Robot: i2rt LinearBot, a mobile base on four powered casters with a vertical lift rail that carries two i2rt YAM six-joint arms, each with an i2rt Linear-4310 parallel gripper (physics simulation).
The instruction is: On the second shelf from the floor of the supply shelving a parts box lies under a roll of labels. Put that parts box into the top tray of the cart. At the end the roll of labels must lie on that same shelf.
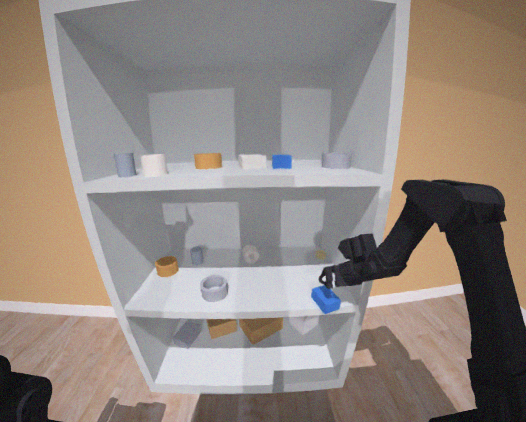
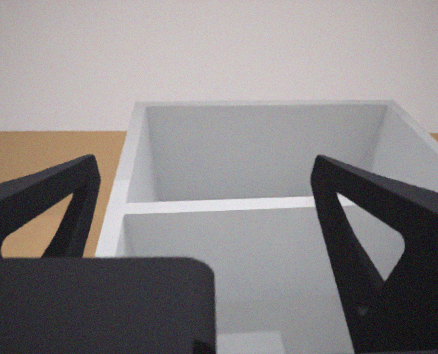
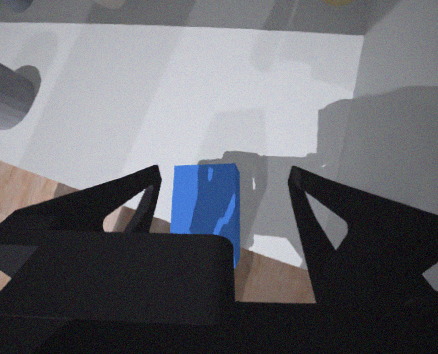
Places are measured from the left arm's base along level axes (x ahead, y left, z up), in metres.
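Where they show: left gripper, fingertip midpoint: (image 2: 207, 167); right gripper, fingertip midpoint: (image 1: 329, 278) (image 3: 224, 173).
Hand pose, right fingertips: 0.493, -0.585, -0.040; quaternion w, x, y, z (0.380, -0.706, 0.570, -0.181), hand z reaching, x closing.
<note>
Things, the pixels of their top centre, and the offset from my right fingertips, as dx, dy, dz. Level surfaces: height alone.
- blue parts box, top centre: (image 3: 202, 212) (image 1: 326, 294) -0.033, +0.018, -0.041
- second shelf, surface height: dz -0.081
- grey ring-shaped roll, top centre: (image 1: 213, 283) +0.035, +0.423, -0.033
- orange ring, top centre: (image 1: 166, 261) +0.177, +0.670, -0.031
A blue parts box (image 1: 325, 299) (image 3: 205, 200) sits at the front right of the second shelf (image 1: 265, 295) (image 3: 115, 90), its front end at the shelf's edge. No roll lies on it. A grey ring-shaped roll (image 1: 214, 288) (image 3: 15, 100), which looks like the roll of labels, lies on that shelf left of the middle. My right gripper (image 1: 327, 278) (image 3: 224, 173) is open just above the box, which shows between its fingers, nearer the left finger; it holds nothing. My left gripper (image 2: 207, 167) is open and empty, high before the shelving. The cart does not show.
An orange ring (image 1: 166, 266) lies on the same shelf at the left. The upper shelf (image 1: 185, 184) holds several small cylinders and boxes. Brown boxes (image 1: 261, 329) (image 1: 222, 327) show below the second shelf. The shelving's right side wall (image 1: 367, 240) (image 3: 400, 140) stands close to my right gripper.
</note>
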